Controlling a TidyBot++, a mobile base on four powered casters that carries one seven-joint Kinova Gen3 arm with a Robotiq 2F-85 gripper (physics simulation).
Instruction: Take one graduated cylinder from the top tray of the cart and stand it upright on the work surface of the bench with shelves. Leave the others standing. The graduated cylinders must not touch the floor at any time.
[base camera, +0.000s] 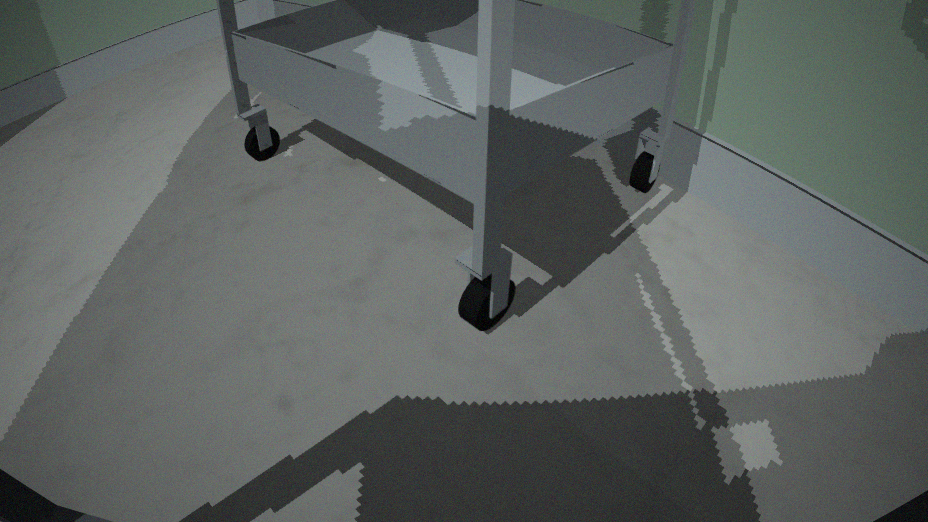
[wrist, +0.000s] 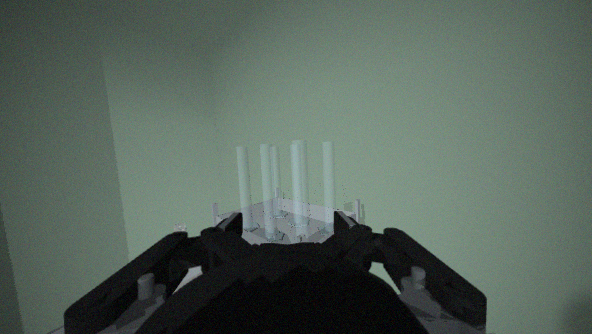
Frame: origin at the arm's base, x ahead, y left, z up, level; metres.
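Seen in the pictures: gripper, fingertip midpoint: (wrist: 288, 221).
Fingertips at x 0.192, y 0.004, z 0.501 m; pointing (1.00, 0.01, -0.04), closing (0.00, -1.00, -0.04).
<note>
Offsets run from my fingertips to a thing's top centre. "spot": to the spot under its first point. Level surfaces: height alone.
Several tall, clear graduated cylinders stand upright on the cart's top tray in the wrist view, among them a left one @(dz +0.100, dx +0.524, dy +0.189 m) (wrist: 243, 185), a middle one @(dz +0.100, dx +0.330, dy -0.031 m) (wrist: 299, 182) and a right one @(dz +0.100, dx +0.456, dy -0.142 m) (wrist: 328, 185). The top tray (wrist: 315, 206) shows partly, behind and between the fingertips. My gripper (wrist: 288, 221) is open, with nothing between its fingers. The cylinders stand beyond it, lined up with the gap between the fingertips. The lower part of the cart (base camera: 483, 162) shows in the base camera view. The bench with shelves does not show.
The cart's lower tray @(spot: dz -0.753, dx +0.312, dy +0.100 m) (base camera: 350, 123) hangs between its legs, with a near caster @(spot: dz -0.858, dx +0.202, dy -0.021 m) (base camera: 485, 303), a left caster @(spot: dz -0.866, dx +0.493, dy +0.281 m) (base camera: 262, 142) and a right caster @(spot: dz -0.861, dx +0.420, dy -0.215 m) (base camera: 643, 172) on the floor @(dz -0.898 m) (base camera: 292, 311). A green wall (base camera: 824, 97) (wrist: 450, 125) stands behind and right of the cart.
</note>
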